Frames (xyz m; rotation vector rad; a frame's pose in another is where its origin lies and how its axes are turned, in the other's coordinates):
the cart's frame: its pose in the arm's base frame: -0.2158 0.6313 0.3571 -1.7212 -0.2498 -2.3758
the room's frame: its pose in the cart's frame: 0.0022 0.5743 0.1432 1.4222 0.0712 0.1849
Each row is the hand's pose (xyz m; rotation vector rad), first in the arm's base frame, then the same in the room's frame.
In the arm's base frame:
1: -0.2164 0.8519 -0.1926 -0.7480 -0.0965 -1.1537
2: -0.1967 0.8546 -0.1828 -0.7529 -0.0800 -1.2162
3: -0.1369 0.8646 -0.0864 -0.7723 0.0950 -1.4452
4: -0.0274 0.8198 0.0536 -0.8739 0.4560 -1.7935
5: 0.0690 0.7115 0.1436 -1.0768 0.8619 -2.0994
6: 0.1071 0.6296 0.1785 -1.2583 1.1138 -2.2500
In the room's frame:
1: -0.6808 -0.3184 0.6557 -0.3504 0.8104 0.6789
2: -0.6759 -0.2968 0.6569 -0.4010 0.8179 0.6361
3: -0.5976 -0.2159 0.6739 -0.6528 0.8997 0.5188
4: -0.4760 -0.0837 0.6375 -1.1332 0.9707 0.3581
5: -0.3864 0.0169 0.5327 -1.6635 0.9125 0.2122
6: -0.3436 0.0518 0.4532 -1.9880 0.7972 0.1316

